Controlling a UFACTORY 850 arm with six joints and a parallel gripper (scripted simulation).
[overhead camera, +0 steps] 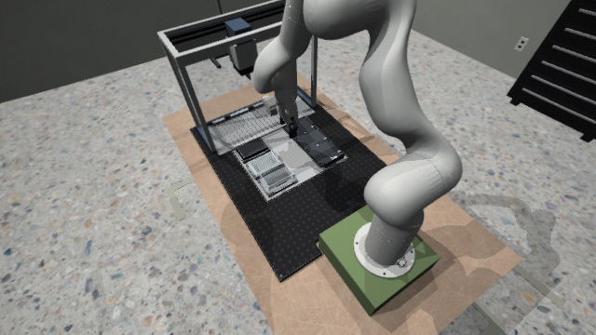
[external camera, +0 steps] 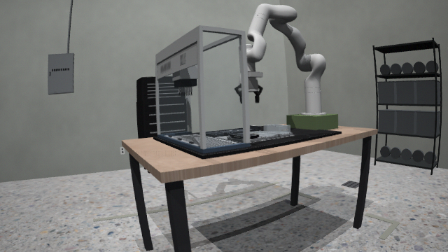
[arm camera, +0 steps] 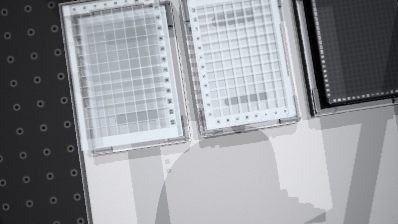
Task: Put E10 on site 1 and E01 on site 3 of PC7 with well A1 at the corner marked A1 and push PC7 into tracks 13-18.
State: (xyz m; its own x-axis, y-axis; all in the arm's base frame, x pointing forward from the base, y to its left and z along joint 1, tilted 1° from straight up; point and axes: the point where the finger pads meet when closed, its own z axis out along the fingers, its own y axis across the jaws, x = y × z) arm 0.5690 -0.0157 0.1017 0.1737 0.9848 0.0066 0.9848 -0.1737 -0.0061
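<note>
Right now the 96-well plate E01 is 30 mm ahead of my hand, 120 mm to the left of it and 160 mm below it. Round my hand: nest S2: 30 mm ahead, 120 mm to the left, 170 mm below; then deep-well block E07: 80 mm behind, 120 mm to the left, 150 mm below; then dark plate carrier PC7: 30 mm ahead, 140 mm to the right, 160 mm below.
</note>
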